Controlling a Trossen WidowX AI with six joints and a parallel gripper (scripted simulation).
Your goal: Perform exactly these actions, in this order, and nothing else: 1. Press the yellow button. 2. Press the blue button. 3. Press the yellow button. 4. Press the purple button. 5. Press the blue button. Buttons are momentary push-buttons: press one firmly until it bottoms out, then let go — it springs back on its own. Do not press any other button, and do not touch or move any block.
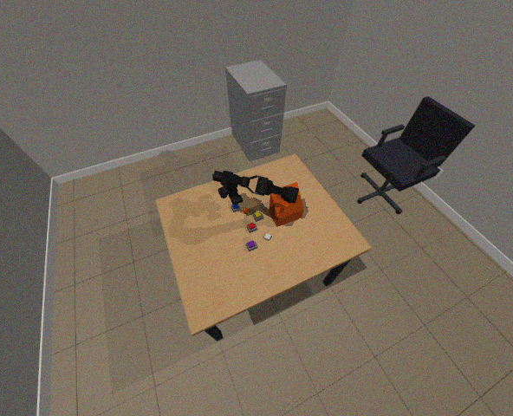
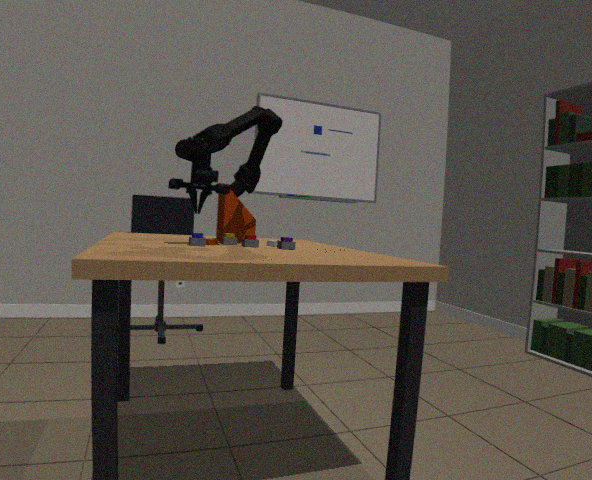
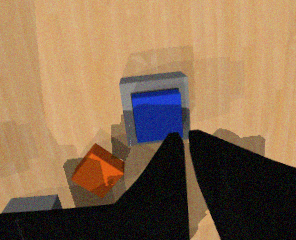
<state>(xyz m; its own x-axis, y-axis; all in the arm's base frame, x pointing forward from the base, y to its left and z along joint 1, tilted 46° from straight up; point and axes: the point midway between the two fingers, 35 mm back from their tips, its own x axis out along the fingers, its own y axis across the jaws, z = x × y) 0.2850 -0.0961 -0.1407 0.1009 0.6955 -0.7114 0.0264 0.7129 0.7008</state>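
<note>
Now: the blue button 7 cm below my gripper tip, 1 cm to the left of it and 1 cm behind it. Round my gripper tip: red button (19 cm to the left, 7 cm below, 4 cm behind); then small orange block (9 cm below, 6 cm to the left, 6 cm behind); then yellow button (13 cm to the left, 11 cm behind, 7 cm below).
</note>
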